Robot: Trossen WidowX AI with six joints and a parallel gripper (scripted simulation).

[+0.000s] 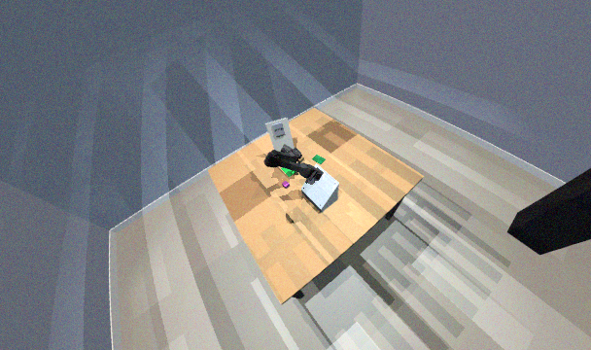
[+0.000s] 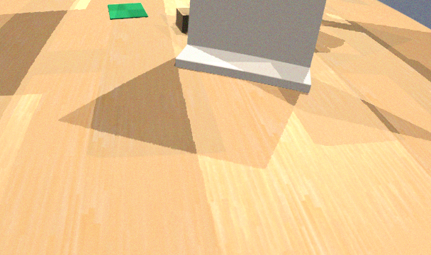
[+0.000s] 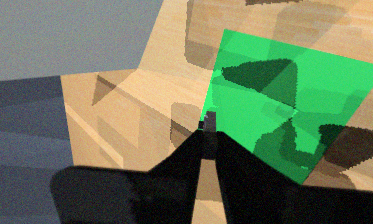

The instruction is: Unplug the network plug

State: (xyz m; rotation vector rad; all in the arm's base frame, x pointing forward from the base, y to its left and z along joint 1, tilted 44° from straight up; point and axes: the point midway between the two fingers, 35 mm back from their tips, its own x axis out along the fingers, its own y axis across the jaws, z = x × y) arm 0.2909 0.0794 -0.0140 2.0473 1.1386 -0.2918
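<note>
My gripper tip is now 80 mm above the green marked square and 10 mm past it. The rest, counted from my gripper tip: network plug: right at my gripper tip; grey upright panel: 160 mm ahead, 90 mm above, 60 mm to the right.
</note>
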